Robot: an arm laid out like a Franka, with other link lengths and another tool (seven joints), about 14 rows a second.
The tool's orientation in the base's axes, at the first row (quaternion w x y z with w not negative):
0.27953 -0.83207 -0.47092 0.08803
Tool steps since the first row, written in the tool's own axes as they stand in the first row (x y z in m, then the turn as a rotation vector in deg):
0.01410 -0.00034 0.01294 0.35 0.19 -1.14
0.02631 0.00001 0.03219 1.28 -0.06 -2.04
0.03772 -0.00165 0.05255 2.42 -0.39 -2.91
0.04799 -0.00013 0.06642 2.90 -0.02 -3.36
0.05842 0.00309 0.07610 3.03 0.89 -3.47
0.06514 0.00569 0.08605 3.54 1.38 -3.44
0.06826 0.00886 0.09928 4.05 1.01 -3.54
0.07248 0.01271 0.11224 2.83 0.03 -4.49
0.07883 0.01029 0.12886 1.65 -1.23 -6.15
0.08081 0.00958 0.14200 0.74 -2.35 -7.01
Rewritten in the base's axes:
0.00208 0.01683 -0.00888 0.80 -0.22 0.88
0.00105 0.03421 -0.02359 1.48 0.31 1.87
-0.00234 0.05217 -0.03821 2.22 1.06 2.91
-0.00135 0.06541 -0.04934 2.93 1.14 3.13
0.00269 0.07651 -0.05790 3.71 0.84 2.74
0.00416 0.08487 -0.06678 4.34 1.08 2.51
0.00275 0.09126 -0.07911 4.38 1.62 2.85
0.00255 0.09819 -0.09146 3.39 0.63 4.03
-0.00260 0.11080 -0.10316 2.51 -0.48 5.96
-0.00744 0.11775 -0.11342 1.55 -1.12 7.18

